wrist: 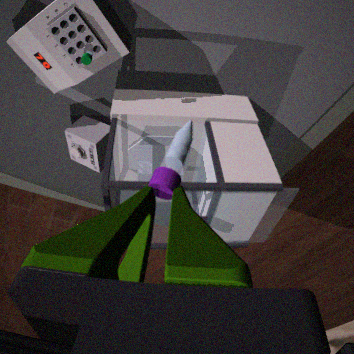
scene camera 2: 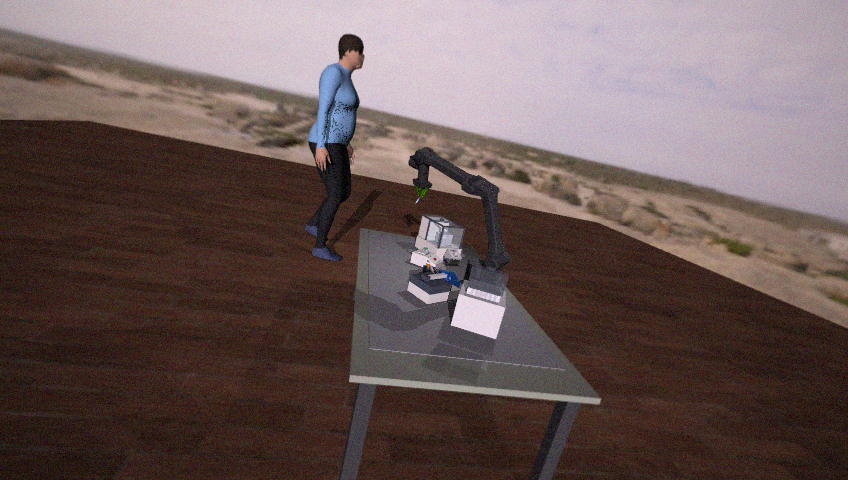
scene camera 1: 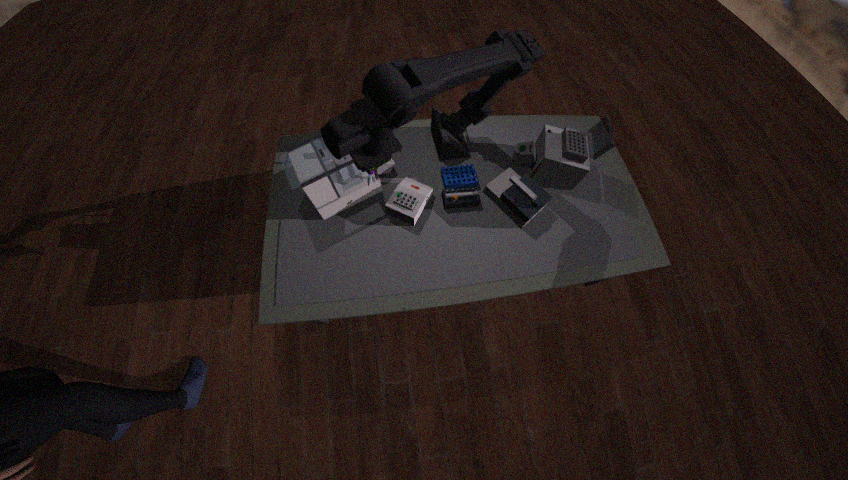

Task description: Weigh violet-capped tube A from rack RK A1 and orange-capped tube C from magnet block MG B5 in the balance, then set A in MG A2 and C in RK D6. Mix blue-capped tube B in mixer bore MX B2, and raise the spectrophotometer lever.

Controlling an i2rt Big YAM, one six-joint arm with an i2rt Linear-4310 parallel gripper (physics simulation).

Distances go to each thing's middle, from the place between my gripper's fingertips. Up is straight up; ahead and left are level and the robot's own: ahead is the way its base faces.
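From the glass-box balance (scene camera 1: 333, 185), my gripper is 180 mm to the left, 170 mm past it and 240 mm above it.
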